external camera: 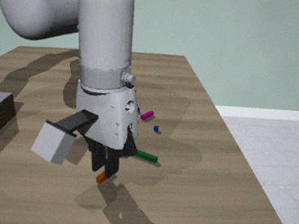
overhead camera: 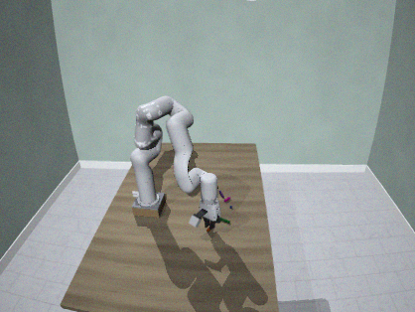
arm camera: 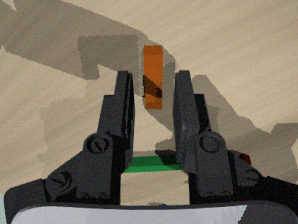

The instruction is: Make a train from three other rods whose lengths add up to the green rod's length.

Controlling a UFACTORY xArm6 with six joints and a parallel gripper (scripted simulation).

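Right now my hand is 3 cm above the orange rod. Also, from my hand: green rod (6 cm ahead, 8 cm to the left, 3 cm below); red rod (14 cm to the left, 3 cm below); blue rod (9 cm ahead, 19 cm to the left, 3 cm below).
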